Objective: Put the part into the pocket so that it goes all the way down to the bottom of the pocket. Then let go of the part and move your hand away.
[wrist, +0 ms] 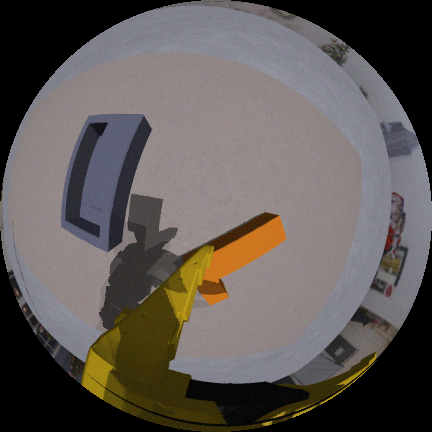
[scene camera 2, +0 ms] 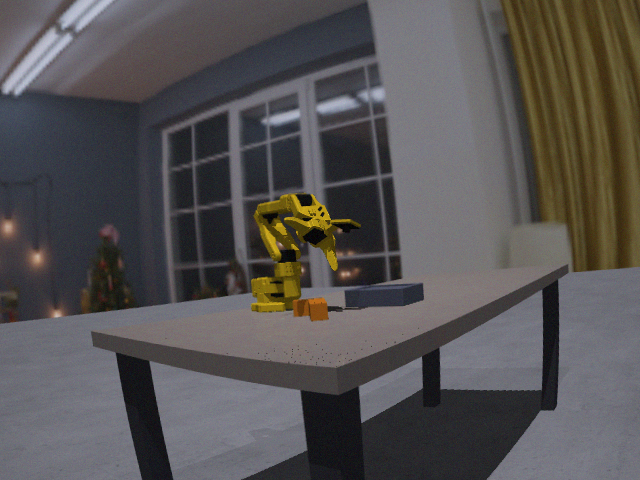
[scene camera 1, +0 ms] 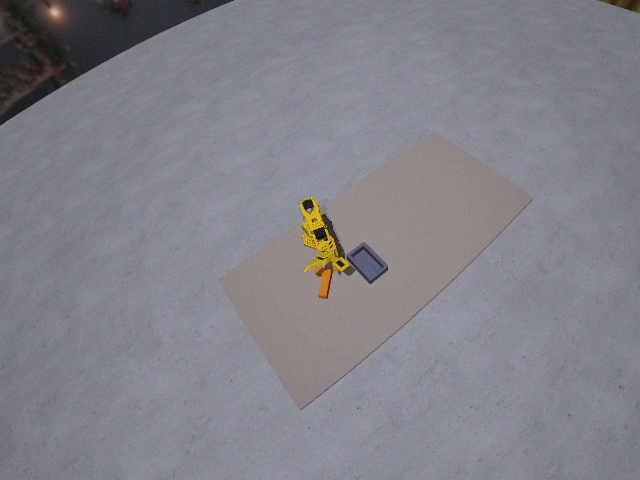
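Pixels of known places: hand, its tool point: [wrist: 212, 254] [scene camera 2: 334, 268] [scene camera 1: 334, 272]; arm's base, origin of its link: [scene camera 2: 284, 309].
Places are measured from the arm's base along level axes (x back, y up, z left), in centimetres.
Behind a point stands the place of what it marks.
Note:
The orange part [scene camera 1: 325, 285] @[x -18.5, y 3.0, z -10.1 cm] [scene camera 2: 318, 308] @[x -20.8, y 2.1, z -13.5 cm] [wrist: 255, 245] @[x -18.4, y 3.0, z -10.8 cm] is a long bar with a short leg at one end. It lies on the table, outside the pocket. The blue-grey block with the rectangular pocket [scene camera 1: 358, 271] @[x -21.2, y 0.3, z 3.5 cm] [scene camera 2: 385, 295] @[x -24.0, y 2.2, z 3.5 cm] [wrist: 129, 172] @[x -22.1, y 1.5, z 3.5 cm] stands apart from it, to its right in both scene views and at the upper left in the wrist view. The visible pocket floor is bare. My gripper [scene camera 1: 319, 266] [scene camera 2: 310, 243] [wrist: 292, 301] is wide open and empty. It hangs above the table near the part's short-leg end; the fixed jaw hides some of the part in the wrist view.
The table top [scene camera 1: 439, 206] @[x -21.2, y 0.0, z 50.4 cm] [scene camera 2: 232, 338] @[x -19.8, y 0.0, z -33.1 cm] [wrist: 225, 125] @[x -30.7, y 0.0, z -4.8 cm] carries the part, the block and the arm's base. The base stands near a long edge, behind the part in scene camera 2. The arm's shadow falls between the part and the block in the wrist view.

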